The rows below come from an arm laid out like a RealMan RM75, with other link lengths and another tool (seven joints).
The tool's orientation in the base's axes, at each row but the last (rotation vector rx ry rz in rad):
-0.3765, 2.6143, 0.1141
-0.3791, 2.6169, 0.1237
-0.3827, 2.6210, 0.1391
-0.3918, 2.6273, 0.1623
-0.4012, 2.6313, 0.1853
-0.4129, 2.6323, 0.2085
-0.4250, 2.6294, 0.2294
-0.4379, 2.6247, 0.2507
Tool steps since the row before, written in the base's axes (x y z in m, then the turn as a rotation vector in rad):
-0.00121, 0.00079, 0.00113, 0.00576, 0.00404, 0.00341
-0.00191, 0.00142, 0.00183, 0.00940, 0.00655, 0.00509
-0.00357, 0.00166, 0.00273, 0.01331, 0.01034, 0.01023
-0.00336, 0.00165, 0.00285, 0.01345, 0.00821, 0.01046
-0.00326, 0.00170, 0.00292, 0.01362, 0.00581, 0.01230
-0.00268, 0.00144, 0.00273, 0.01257, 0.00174, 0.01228
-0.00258, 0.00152, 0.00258, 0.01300, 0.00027, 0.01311
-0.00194, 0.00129, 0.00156, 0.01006, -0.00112, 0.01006
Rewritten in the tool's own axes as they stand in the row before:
0.00028, 0.00112, -0.00143, -0.00748, 0.00227, 0.00027
0.00038, 0.00194, -0.00226, -0.01196, 0.00366, 0.00085
0.00130, 0.00271, -0.00373, -0.01864, 0.00629, -0.00128
0.00109, 0.00272, -0.00368, -0.01835, 0.00423, -0.00180
0.00097, 0.00281, -0.00364, -0.01876, 0.00201, -0.00383
0.00063, 0.00243, -0.00323, -0.01683, -0.00149, -0.00513
0.00058, 0.00252, -0.00299, -0.01721, -0.00294, -0.00602
0.00056, 0.00203, -0.00185, -0.01293, -0.00352, -0.00491

